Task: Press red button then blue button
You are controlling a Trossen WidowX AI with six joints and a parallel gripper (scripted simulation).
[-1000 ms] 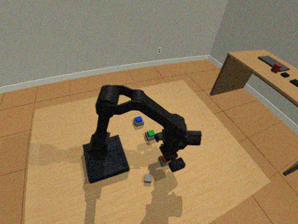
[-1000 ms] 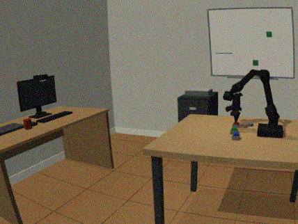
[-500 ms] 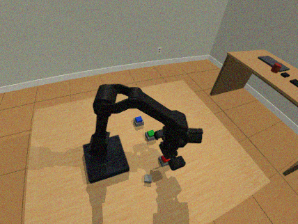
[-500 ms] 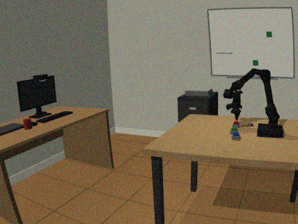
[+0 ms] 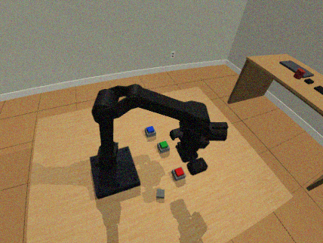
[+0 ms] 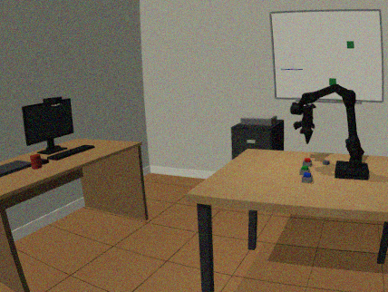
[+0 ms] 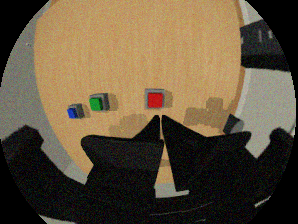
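The blue button is 27 cm to the left of my gripper tip, 9 cm below it and 6 cm behind it. The rest, counted from my gripper tip: green button (16 cm to the left, 9 cm below, 2 cm behind); then small grey block (12 cm below, 11 cm behind, 6 cm to the right); then red button (9 cm below).
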